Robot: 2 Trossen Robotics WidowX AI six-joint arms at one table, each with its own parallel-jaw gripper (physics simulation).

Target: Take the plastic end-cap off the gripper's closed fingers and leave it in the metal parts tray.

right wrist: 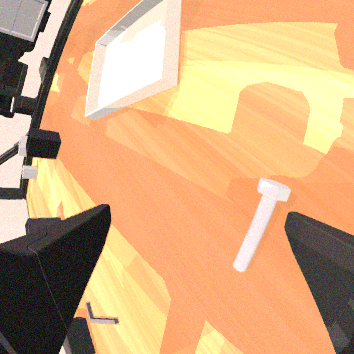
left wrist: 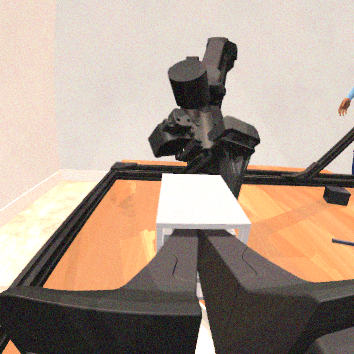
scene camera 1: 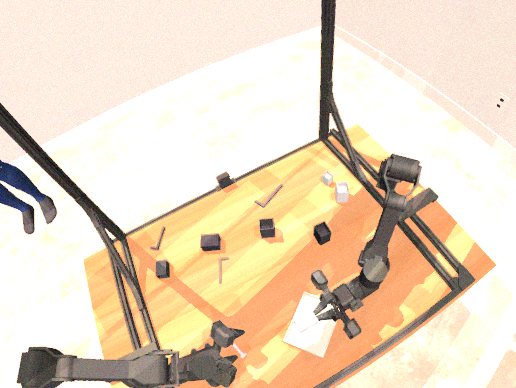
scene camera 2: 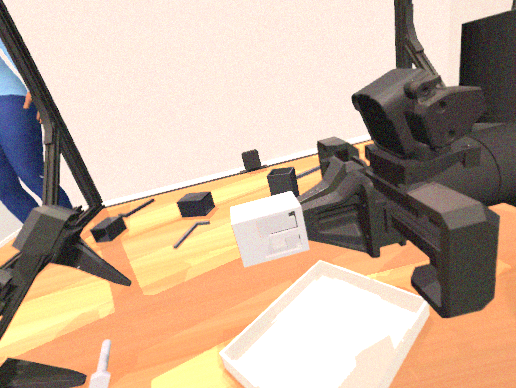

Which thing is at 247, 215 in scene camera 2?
A white plastic end-cap.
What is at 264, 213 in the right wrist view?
A white bolt.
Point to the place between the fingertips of the right gripper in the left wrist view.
210, 214
